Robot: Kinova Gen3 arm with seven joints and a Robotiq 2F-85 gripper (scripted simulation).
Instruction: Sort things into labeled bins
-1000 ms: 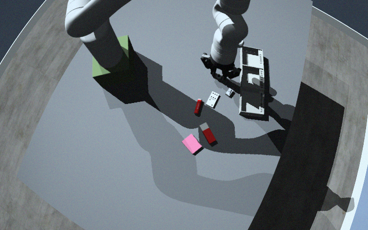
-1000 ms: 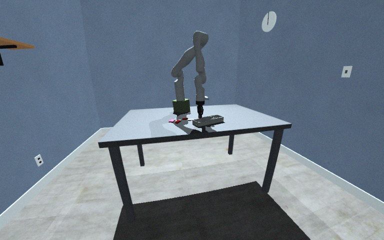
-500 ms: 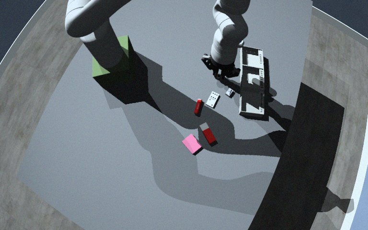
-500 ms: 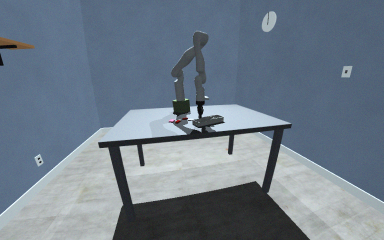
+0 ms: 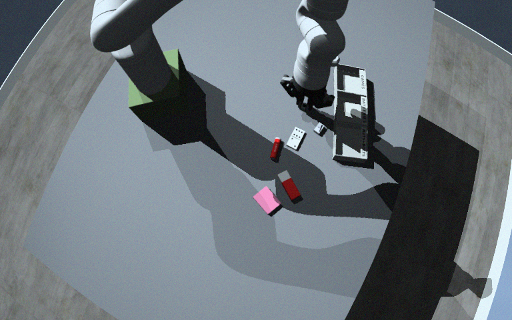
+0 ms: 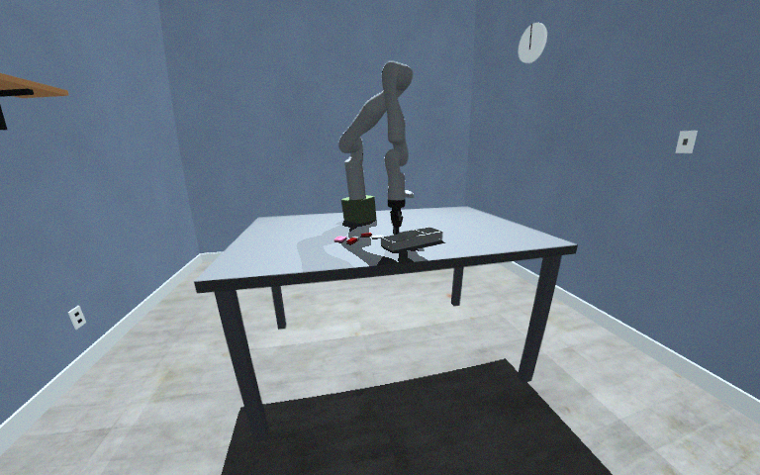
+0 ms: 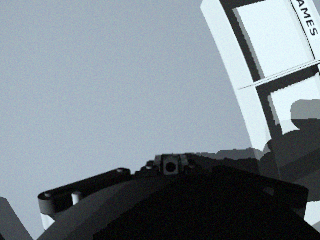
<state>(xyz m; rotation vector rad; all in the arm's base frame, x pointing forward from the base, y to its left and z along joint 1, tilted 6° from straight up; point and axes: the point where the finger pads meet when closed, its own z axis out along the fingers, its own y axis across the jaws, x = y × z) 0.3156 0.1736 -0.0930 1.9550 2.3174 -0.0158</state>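
The white domino lies 3 cm ahead of my hand, 8 cm to the right of it and 2 cm below it. From my hand the other things lie so: red battery 13 cm to the right, 2 cm below; then nut 2 cm below; then bin row 10 cm ahead, 6 cm to the left.
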